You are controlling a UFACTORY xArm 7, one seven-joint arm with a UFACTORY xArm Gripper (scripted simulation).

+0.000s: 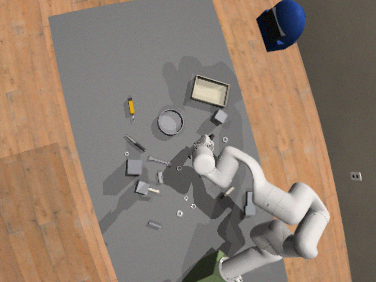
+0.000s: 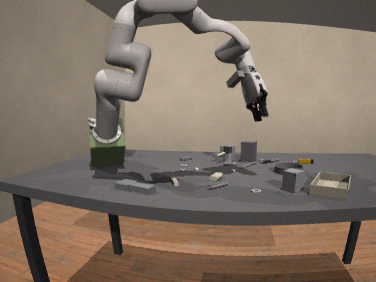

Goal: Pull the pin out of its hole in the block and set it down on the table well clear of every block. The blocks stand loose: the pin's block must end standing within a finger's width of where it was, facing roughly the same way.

Labels:
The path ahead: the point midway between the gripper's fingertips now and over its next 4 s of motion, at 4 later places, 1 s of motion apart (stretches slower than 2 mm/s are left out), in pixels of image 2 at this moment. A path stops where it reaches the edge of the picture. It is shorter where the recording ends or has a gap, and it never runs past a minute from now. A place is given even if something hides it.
My gripper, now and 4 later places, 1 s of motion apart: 261, 118; 263, 116; 263, 115; 261, 122; 254, 130

